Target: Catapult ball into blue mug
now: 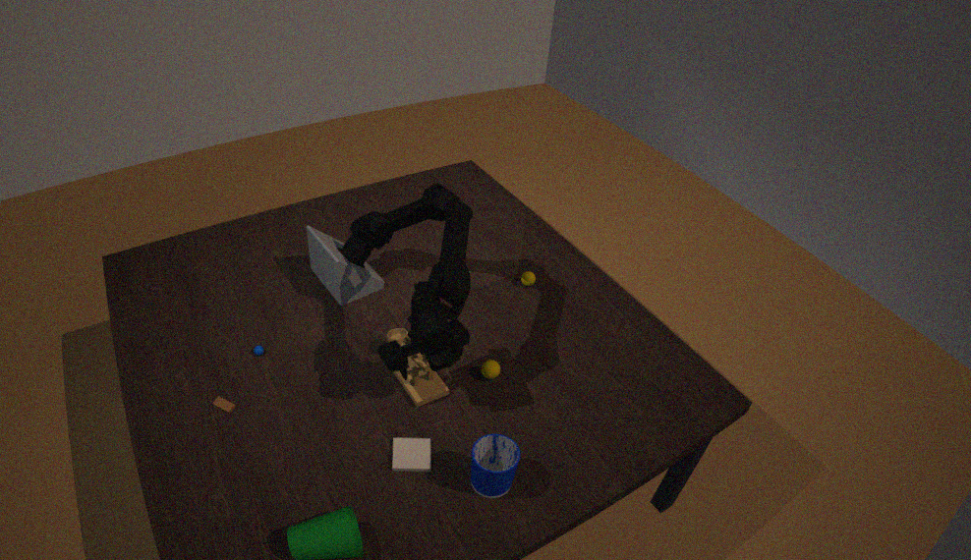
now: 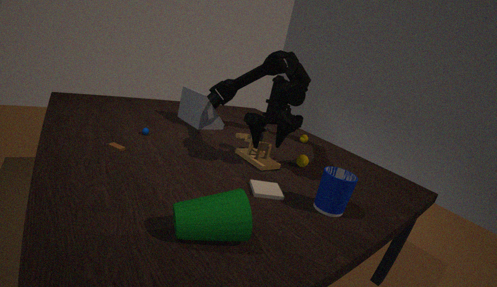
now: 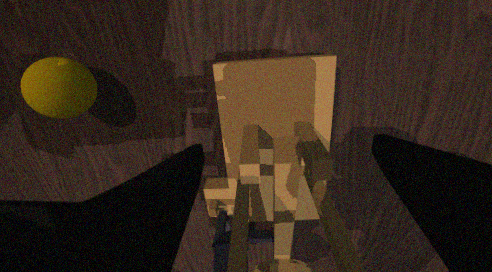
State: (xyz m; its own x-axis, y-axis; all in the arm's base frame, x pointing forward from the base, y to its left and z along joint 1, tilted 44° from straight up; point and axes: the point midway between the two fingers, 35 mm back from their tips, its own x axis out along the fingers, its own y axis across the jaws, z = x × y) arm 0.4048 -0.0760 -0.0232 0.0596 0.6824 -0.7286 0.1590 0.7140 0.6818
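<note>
Now: gripper tip 180 mm past the dark ball, 180 mm to the right of it and 40 mm above it. Also, from my gripper tip: wooden catapult: 60 mm behind, 30 mm to the left, 10 mm below; then white tile: 130 mm ahead, 130 mm to the right, 50 mm below; then yellow ball: 60 mm ahead, 150 mm to the left, 40 mm below.
</note>
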